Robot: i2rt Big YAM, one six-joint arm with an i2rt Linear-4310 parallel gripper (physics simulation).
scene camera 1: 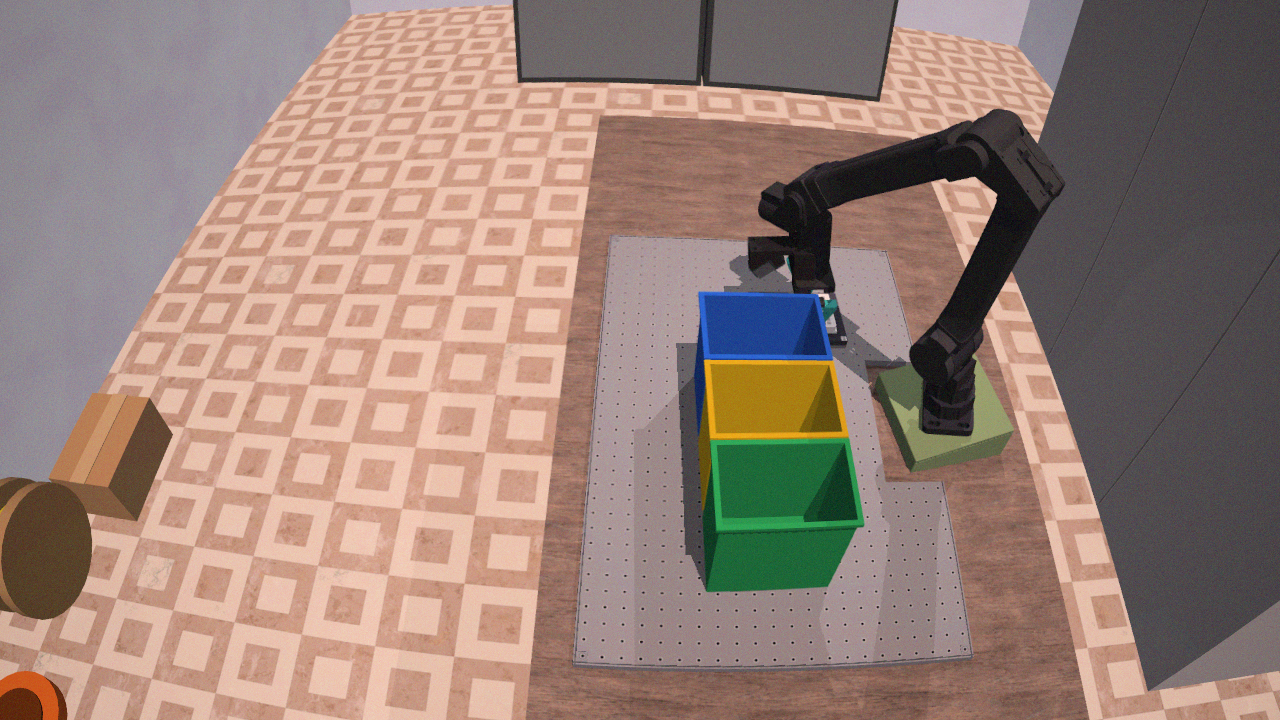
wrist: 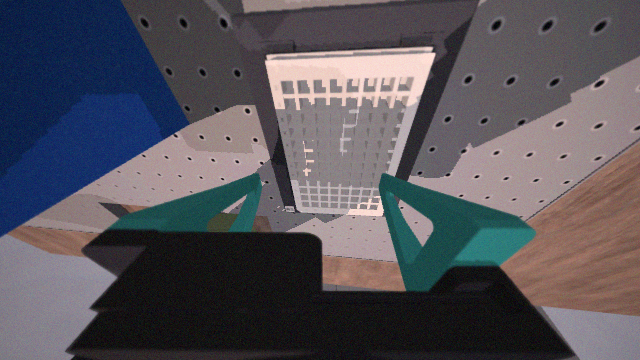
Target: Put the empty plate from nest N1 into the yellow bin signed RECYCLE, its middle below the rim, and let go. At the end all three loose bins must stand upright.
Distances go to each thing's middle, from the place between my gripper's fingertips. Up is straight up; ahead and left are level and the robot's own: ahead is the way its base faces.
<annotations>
My gripper is now 2 cm short of the white plate (wrist: 344, 116), 1 cm to the left of it and 1 cm above it. From my hand the other things lie so: blue bin (scene camera 1: 733, 325): 7 cm ahead, 20 cm to the left, 6 cm above; then green bin (scene camera 1: 779, 514): 45 cm to the left, 6 cm above; then yellow bin (scene camera 1: 744, 399): 4 cm ahead, 33 cm to the left, 6 cm above.
</annotations>
